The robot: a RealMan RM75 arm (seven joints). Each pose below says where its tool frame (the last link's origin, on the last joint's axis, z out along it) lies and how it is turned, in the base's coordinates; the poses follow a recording.
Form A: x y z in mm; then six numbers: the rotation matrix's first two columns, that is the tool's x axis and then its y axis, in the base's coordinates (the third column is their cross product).
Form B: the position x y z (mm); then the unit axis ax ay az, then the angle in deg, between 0 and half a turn. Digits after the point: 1 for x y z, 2 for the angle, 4 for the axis.
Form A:
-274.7, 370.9, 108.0, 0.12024, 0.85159, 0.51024, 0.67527, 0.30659, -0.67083
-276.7, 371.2, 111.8, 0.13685, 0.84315, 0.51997, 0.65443, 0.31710, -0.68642
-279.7, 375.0, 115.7, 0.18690, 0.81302, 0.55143, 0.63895, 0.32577, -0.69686
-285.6, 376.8, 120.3, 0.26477, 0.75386, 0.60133, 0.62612, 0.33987, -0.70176
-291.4, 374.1, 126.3, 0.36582, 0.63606, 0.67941, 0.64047, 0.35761, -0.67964
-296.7, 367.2, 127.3, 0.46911, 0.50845, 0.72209, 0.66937, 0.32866, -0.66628
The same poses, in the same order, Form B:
-274.7, 370.9, 108.0, -0.6592, -0.7445, 0.1060, 123.76
-276.7, 371.2, 111.8, -0.6594, -0.7435, 0.1110, 121.82
-279.7, 375.0, 115.7, -0.6693, -0.7364, 0.0988, 118.23
-285.6, 376.8, 120.3, -0.6860, -0.7243, 0.0693, 112.87
-291.4, 374.1, 126.3, -0.7094, -0.7048, -0.0023, 106.06
-296.7, 367.2, 127.3, -0.7453, -0.6617, -0.0820, 101.20

